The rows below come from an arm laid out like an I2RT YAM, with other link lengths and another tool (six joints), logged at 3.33 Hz.
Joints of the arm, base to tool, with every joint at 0 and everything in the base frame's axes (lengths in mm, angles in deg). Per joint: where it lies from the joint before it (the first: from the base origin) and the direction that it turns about. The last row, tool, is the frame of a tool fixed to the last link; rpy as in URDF.
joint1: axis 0 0 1 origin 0 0 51
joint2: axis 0 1 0 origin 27.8 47.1 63.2
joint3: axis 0 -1 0 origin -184.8 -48.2 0
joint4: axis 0 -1 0 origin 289.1 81.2 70.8
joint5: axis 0 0 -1 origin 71 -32.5 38.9
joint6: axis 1 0 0 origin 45.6 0 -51.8
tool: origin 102 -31 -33 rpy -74.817 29.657 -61.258
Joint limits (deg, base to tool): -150..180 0..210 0..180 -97..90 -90..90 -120..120
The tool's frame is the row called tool.
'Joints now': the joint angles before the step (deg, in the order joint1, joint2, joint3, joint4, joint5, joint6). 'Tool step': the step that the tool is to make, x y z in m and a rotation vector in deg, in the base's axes. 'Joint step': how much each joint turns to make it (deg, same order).
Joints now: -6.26, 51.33, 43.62, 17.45, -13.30, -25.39
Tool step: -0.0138, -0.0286, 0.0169, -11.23, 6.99, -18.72
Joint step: 3.72, 3.05, 8.53, -12.40, 21.10, -14.07
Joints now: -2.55, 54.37, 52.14, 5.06, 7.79, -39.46
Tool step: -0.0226, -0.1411, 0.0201, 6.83, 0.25, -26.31
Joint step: -16.00, 10.98, 14.61, -6.60, 10.49, 6.53
